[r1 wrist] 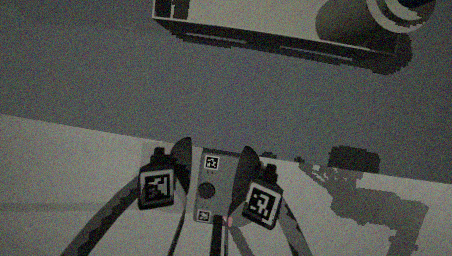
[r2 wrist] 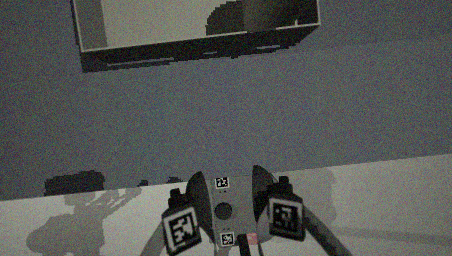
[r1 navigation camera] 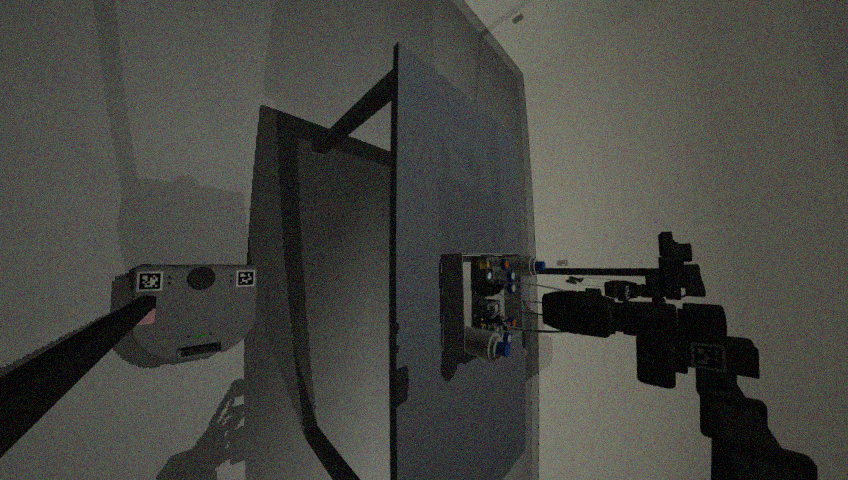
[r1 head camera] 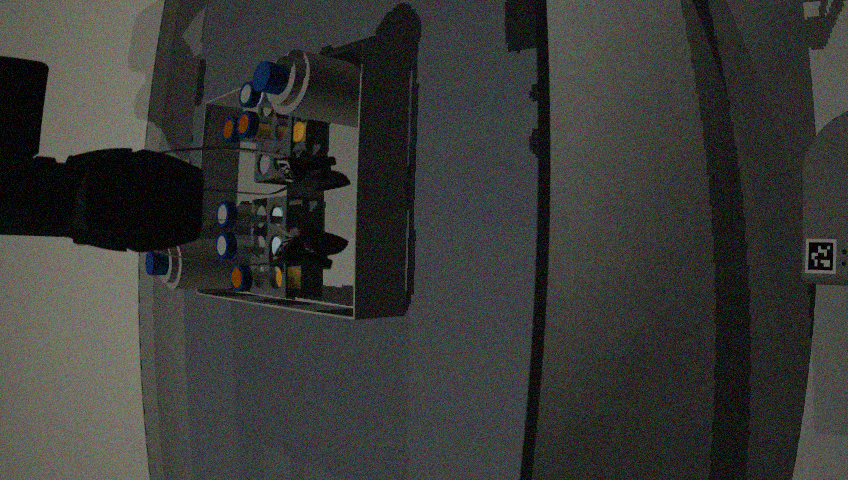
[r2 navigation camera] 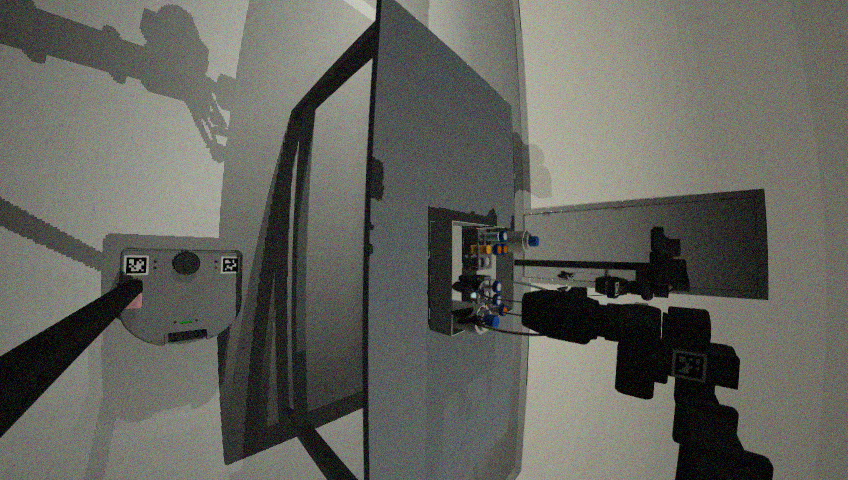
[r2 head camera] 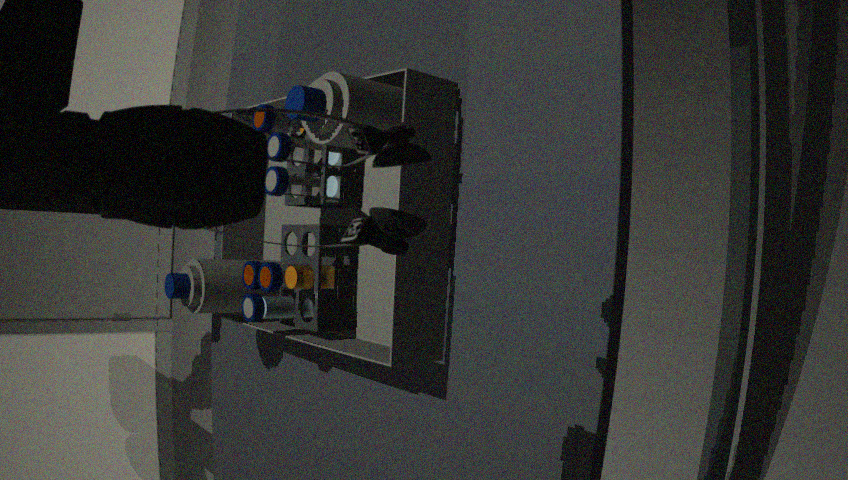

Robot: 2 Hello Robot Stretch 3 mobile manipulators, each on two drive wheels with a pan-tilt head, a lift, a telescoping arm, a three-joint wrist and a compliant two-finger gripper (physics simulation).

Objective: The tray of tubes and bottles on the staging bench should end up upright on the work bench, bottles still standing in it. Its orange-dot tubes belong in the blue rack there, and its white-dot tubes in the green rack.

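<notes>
A grey tray (r1 head camera: 386, 178) (r1 navigation camera: 452, 297) (r2 head camera: 425, 267) (r2 navigation camera: 440, 279) stands upright on a blue-grey bench (r1 head camera: 476, 249) (r2 head camera: 535, 237). A blue-capped bottle (r1 head camera: 330, 83) (r2 head camera: 368, 101) stands at one end of it, another bottle (r1 head camera: 157, 263) (r2 head camera: 226, 285) at the other. Grey holders between them carry orange-dot tubes (r1 head camera: 239, 277) (r2 head camera: 268, 276) and white-dot tubes (r1 head camera: 224, 245) (r2 head camera: 274, 180). The r1 gripper (r1 head camera: 347, 211) (r1 wrist: 216, 150) and r2 gripper (r2 head camera: 426, 190) (r2 wrist: 228, 175) are open, empty, pointing down. Their fingers overlap the tray in the head views; contact does not show. The blue and green racks do not show.
Each navigation view shows its own robot's base (r1 navigation camera: 199, 315) (r2 navigation camera: 178, 297) in front of the bench and the other robot's dark arm and head (r1 navigation camera: 672, 276) (r2 navigation camera: 666, 273) beyond it. The bench's near edge (r1 head camera: 538, 297) (r2 head camera: 621, 237) lies between tray and base. Bench legs (r1 navigation camera: 363, 110) (r2 navigation camera: 339, 71) stand below.
</notes>
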